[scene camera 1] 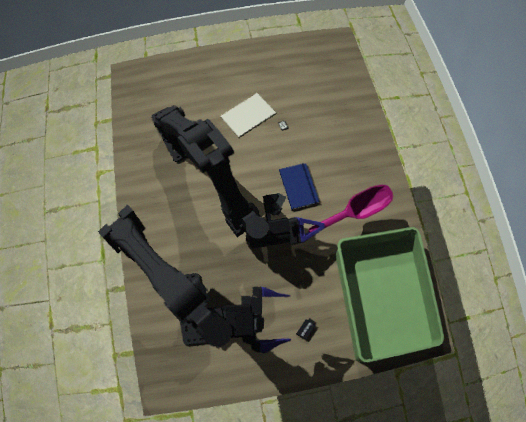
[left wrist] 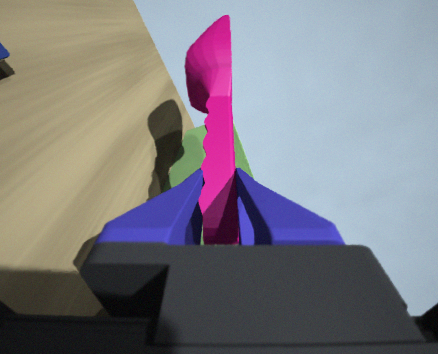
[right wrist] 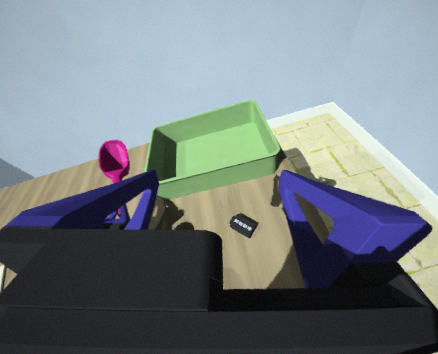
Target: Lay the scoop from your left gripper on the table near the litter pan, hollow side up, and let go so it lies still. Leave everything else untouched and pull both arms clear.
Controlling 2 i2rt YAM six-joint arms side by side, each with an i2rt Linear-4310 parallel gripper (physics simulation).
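Seen in the pictures: left gripper, fingertip midpoint: (scene camera 1: 323, 225) (left wrist: 219, 176); right gripper, fingertip midpoint: (scene camera 1: 289, 317) (right wrist: 218, 176); left arm's base at its link origin: (scene camera 1: 172, 134).
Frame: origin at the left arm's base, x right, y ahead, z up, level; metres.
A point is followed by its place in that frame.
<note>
A magenta scoop (scene camera 1: 370, 201) {z 0.090, x 0.524, y 0.386 m} (left wrist: 218, 130) {z 0.098, x 0.511, y 0.260 m} (right wrist: 114, 159) {z 0.094, x 0.520, y 0.390 m} is held by its handle above the table (scene camera 1: 225, 65) {z 0.000, x -0.165, y 0.276 m} (left wrist: 75, 150) {z 0.000, x 0.487, y 0.265 m}, its shadow apart from it. Its hollow side faces roughly up, and its bowl points to the upper right in the scene view. My left gripper (scene camera 1: 320, 227) {z 0.092, x 0.520, y 0.230 m} (left wrist: 219, 176) {z 0.092, x 0.520, y 0.230 m} (right wrist: 120, 200) {z 0.092, x 0.520, y 0.230 m} is shut on the handle. The green litter pan (scene camera 1: 400, 353) {z 0.084, x 0.928, y 0.229 m} (left wrist: 192, 152) {z 0.028, x 0.618, y 0.360 m} (right wrist: 220, 177) {z 0.042, x 0.751, y 0.180 m} stands at the right of the scene view, just below the scoop in the picture. My right gripper (scene camera 1: 290, 318) {z 0.281, x 0.712, y 0.001 m} (right wrist: 218, 176) {z 0.281, x 0.712, y 0.001 m} is open and empty, left of the pan.
A blue book (scene camera 1: 299, 186) {z 0.012, x 0.360, y 0.255 m} (left wrist: 2, 50) {z 0.011, x 0.427, y 0.280 m} lies above the left gripper in the scene view. A cream pad (scene camera 1: 248, 115) {z 0.005, x 0.063, y 0.244 m} and a small grey item (scene camera 1: 283, 125) {z 0.002, x 0.149, y 0.324 m} lie farther up. A small black block (scene camera 1: 306, 330) {z 0.016, x 0.738, y 0.055 m} (right wrist: 244, 226) {z 0.015, x 0.736, y 0.051 m} lies between the right gripper and the pan.
</note>
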